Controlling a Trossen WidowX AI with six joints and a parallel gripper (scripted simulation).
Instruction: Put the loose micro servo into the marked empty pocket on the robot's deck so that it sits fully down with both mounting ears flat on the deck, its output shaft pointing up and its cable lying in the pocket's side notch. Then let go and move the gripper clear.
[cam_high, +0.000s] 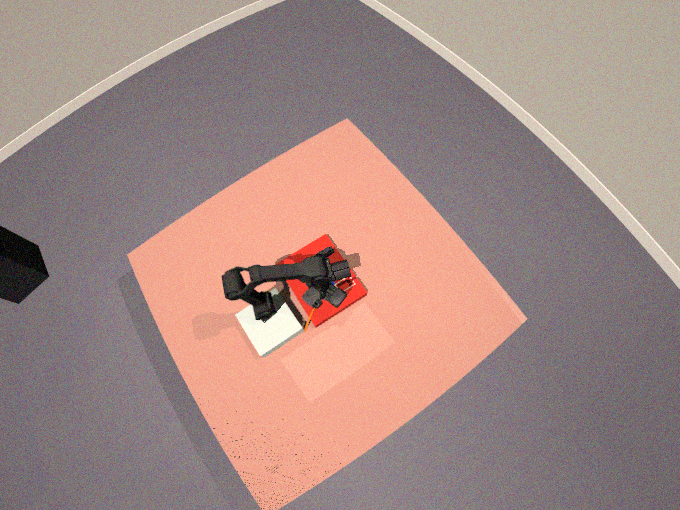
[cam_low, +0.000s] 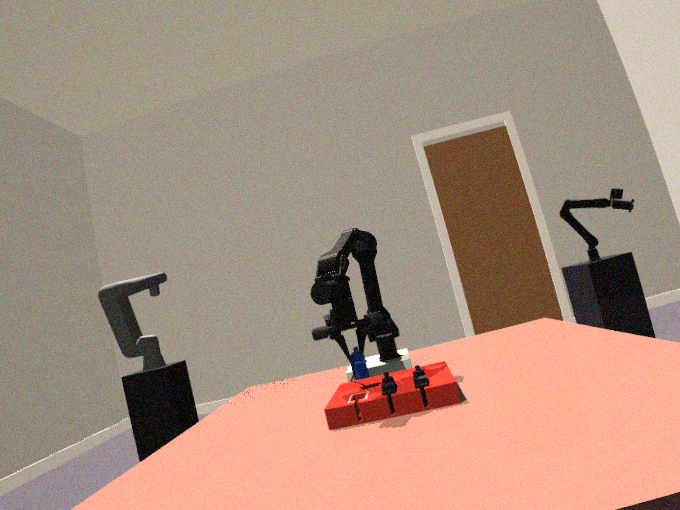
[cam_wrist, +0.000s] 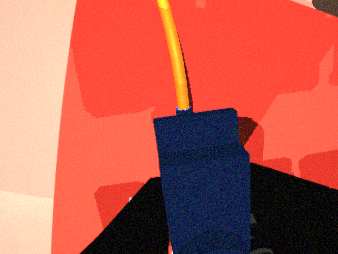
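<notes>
My gripper tip is 80 mm to the right of the red deck and 100 mm above it.
</notes>
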